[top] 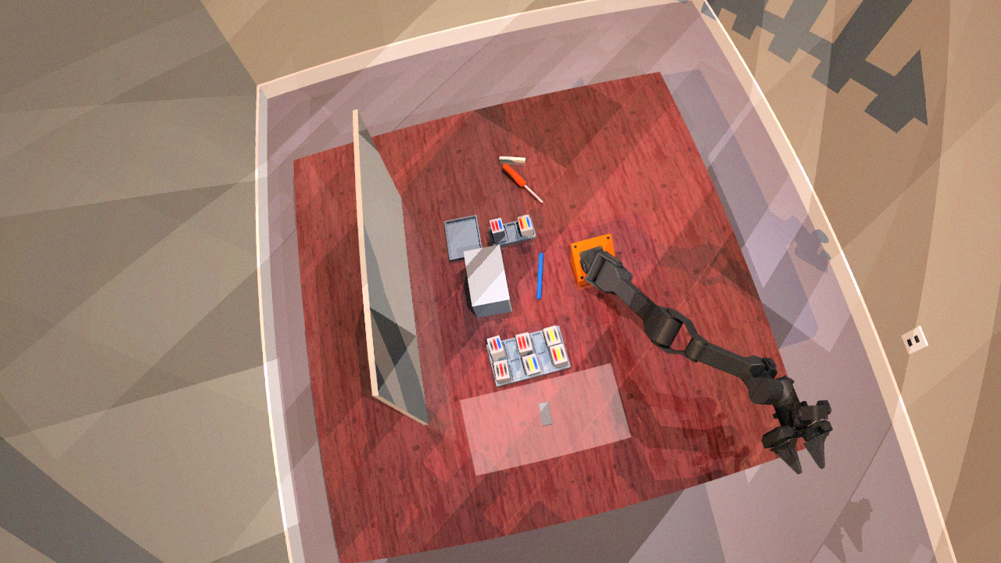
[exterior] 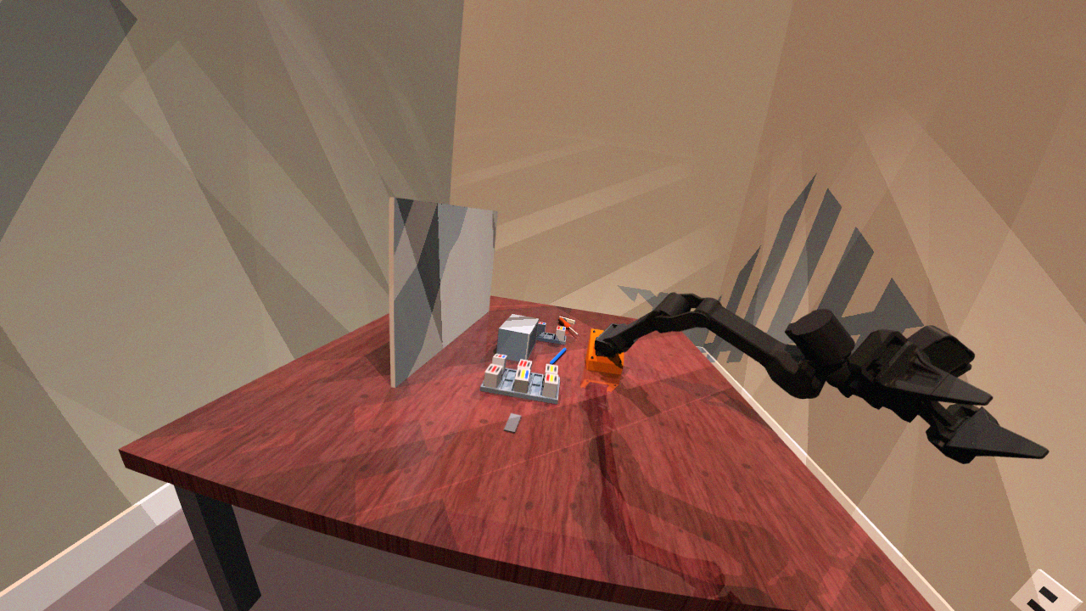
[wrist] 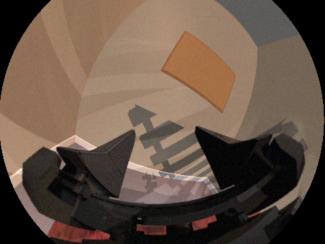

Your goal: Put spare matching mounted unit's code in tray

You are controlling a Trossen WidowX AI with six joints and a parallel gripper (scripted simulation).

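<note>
Right now my gripper tip is 410 mm short of the spare block, 490 mm to the left of it and 290 mm above it. From my gripper tip the other things lie so: blue pen 380 mm ahead, 730 mm to the right, 320 mm below; mounted unit 520 mm ahead, 730 mm to the right, 280 mm below; tall mirror panel 750 mm ahead, 760 mm to the right, 110 mm below.
</note>
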